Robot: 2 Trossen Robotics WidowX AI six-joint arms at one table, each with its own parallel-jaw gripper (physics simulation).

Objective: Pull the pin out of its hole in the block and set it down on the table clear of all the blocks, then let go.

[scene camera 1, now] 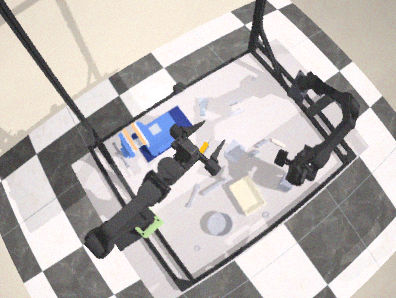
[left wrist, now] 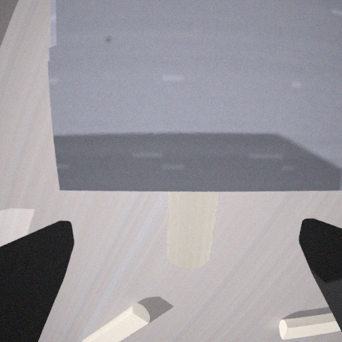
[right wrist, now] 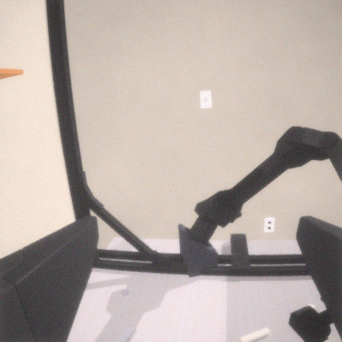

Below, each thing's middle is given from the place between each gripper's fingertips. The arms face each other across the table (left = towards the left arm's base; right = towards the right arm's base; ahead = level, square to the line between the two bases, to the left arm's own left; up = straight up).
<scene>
The pale yellow tray (scene camera 1: 245,191) lies 190 mm ahead of my right hand, 30 mm to the left of it and 410 mm below it. From my right hand the other things lie so: cream pin (left wrist: 191,214): 250 mm ahead, 220 mm to the left, 380 mm below.
Now: the cream pin 20 mm to the right of my left hand, 10 mm ahead of it and 10 mm above it. The rest, counted from my left hand: pale yellow tray: 210 mm to the right, 50 mm behind, 20 mm below.
</scene>
